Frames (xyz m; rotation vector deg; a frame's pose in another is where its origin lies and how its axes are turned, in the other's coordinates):
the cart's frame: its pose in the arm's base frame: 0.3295 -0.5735 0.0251 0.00 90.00 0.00
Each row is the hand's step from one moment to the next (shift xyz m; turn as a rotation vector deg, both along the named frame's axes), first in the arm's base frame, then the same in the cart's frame.
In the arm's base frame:
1: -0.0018 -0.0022 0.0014 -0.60 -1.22 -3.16
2: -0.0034 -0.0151 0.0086 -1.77 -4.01 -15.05
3: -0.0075 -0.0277 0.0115 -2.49 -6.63 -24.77
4: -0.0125 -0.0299 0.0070 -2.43 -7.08 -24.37
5: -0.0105 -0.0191 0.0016 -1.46 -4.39 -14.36
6: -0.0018 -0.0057 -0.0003 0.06 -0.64 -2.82
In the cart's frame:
1: -0.0014 -0.0022 -0.0018 3.16 -1.22 -0.60
2: -0.0086 -0.0151 -0.0034 15.05 -4.01 -1.77
3: -0.0115 -0.0277 -0.0075 24.77 -6.63 -2.49
4: -0.0070 -0.0299 -0.0125 24.37 -7.08 -2.43
5: -0.0016 -0.0191 -0.0105 14.36 -4.39 -1.46
6: 0.0003 -0.0057 -0.0018 2.82 -0.64 0.06

